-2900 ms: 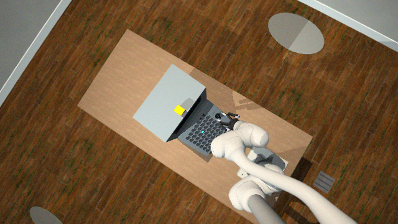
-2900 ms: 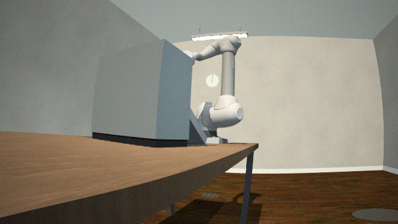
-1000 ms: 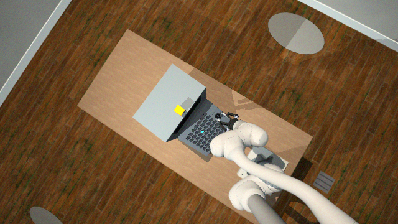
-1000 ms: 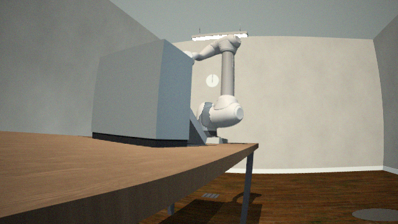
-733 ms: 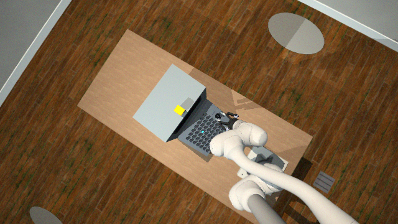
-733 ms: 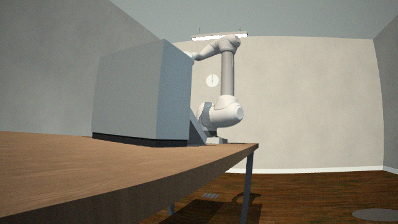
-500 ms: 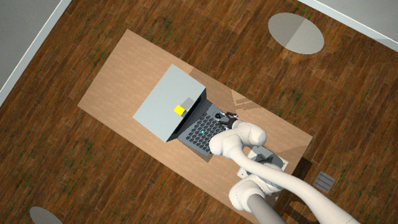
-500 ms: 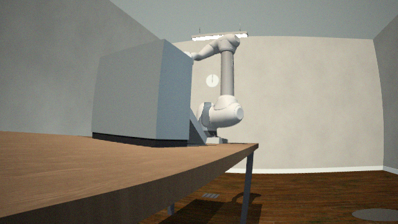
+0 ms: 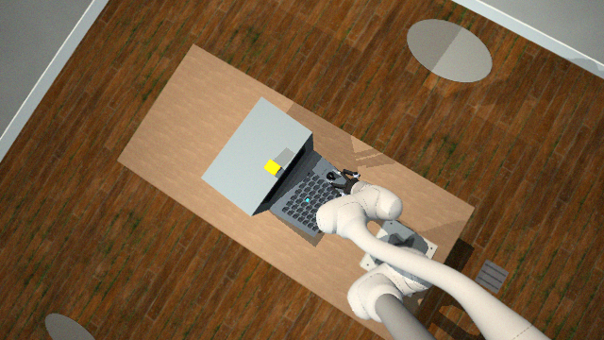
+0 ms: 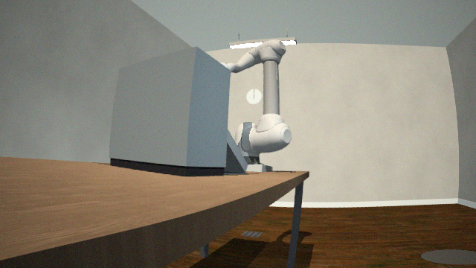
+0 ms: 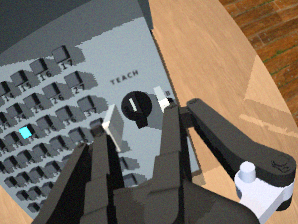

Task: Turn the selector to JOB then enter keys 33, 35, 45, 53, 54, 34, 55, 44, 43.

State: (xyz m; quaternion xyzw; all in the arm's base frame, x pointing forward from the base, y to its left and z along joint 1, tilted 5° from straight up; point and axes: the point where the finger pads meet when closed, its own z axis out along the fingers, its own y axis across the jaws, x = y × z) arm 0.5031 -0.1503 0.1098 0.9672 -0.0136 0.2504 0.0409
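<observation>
Now: the selector knob 2 cm ahead of my hand and 2 cm below it. From my hand the other things lie so: keypad: 4 cm ahead, 11 cm to the left, 7 cm below.
</observation>
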